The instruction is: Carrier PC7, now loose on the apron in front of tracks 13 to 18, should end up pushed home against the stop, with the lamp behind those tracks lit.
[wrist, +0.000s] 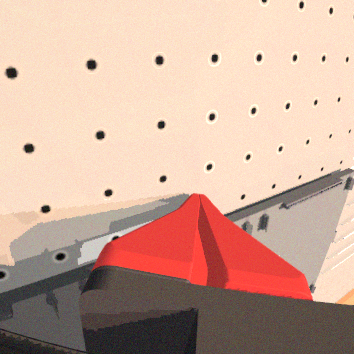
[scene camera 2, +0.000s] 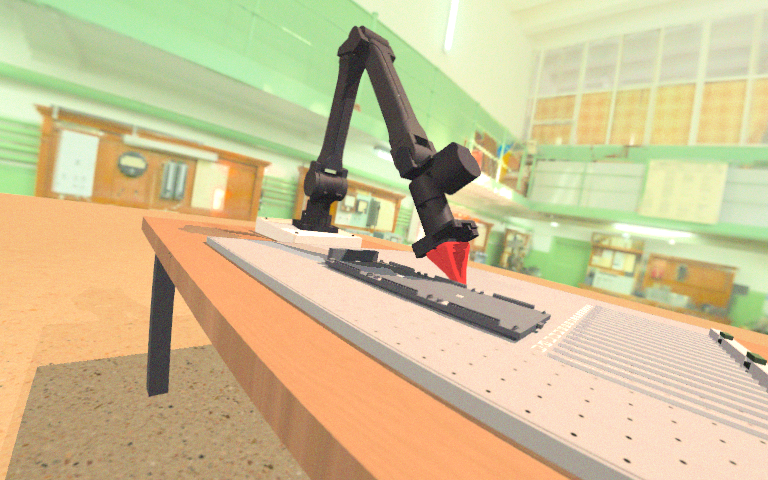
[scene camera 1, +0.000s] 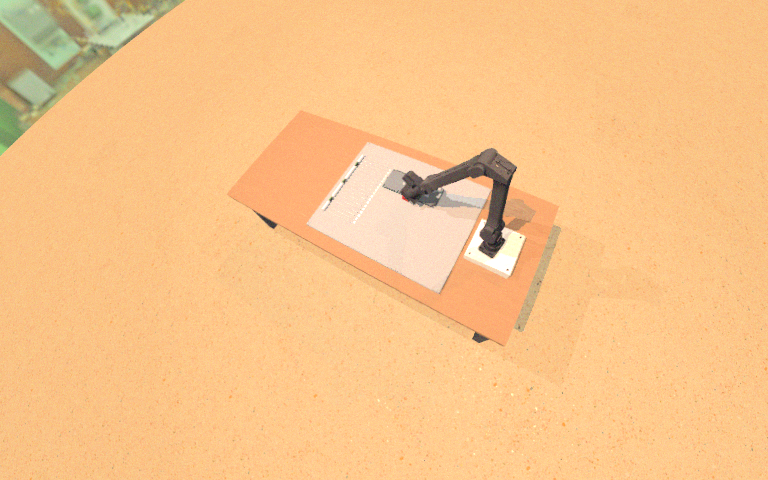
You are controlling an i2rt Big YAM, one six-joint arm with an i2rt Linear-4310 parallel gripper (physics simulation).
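Places are measured from the arm's base along level axes (x right, y ahead, z up), in centimetres.
Pixels of known places: gripper, between the fingertips: (wrist: 195, 204) (scene camera 2: 462, 288) (scene camera 1: 402, 197); arm's base, origin of its link: (scene camera 2: 314, 228) (scene camera 1: 491, 245).
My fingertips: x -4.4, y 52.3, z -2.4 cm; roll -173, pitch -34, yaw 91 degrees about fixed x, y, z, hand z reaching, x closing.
For each thing: its middle in the pictures, then the offset to it from my fingertips. "spot": a spot on its surface instead. Level surfaces: height alone.
- long dark grey carrier, a spot on its surface: (wrist: 312, 220) spot: dy +10.5, dx +2.5, dz +0.6 cm
- white stop rail, a spot on its surface: (scene camera 1: 338, 190) spot: dy +32.0, dx -18.3, dz +0.6 cm
- pale board, height of its surface: dz -0.5 cm
A long dark grey carrier (scene camera 1: 394, 180) (scene camera 2: 489, 307) (wrist: 312, 220) lies flat on the apron, its front end just short of the printed track numbers and its raised block at the end nearer the arm base. My gripper (scene camera 1: 404, 198) (scene camera 2: 462, 283) (wrist: 195, 204) is shut and empty, its red fingertips pointing down at the carrier's long side, about mid-length. Whether they touch it is unclear. The arm hides part of the carrier in scene camera 1. The tracks (scene camera 2: 668, 362) run toward a white stop rail (scene camera 1: 338, 190). Small dark green lamps (scene camera 1: 357, 164) (scene camera 2: 756, 357) on the rail look unlit.
A pale board (scene camera 1: 396, 243) (scene camera 2: 339, 305) (wrist: 125, 95) with rows of holes bears the tracks and carrier. It lies on an orange-brown table (scene camera 1: 283, 158) (scene camera 2: 249, 345). The arm stands on a white base plate (scene camera 1: 509, 254) (scene camera 2: 271, 229) beyond the carrier's block end.
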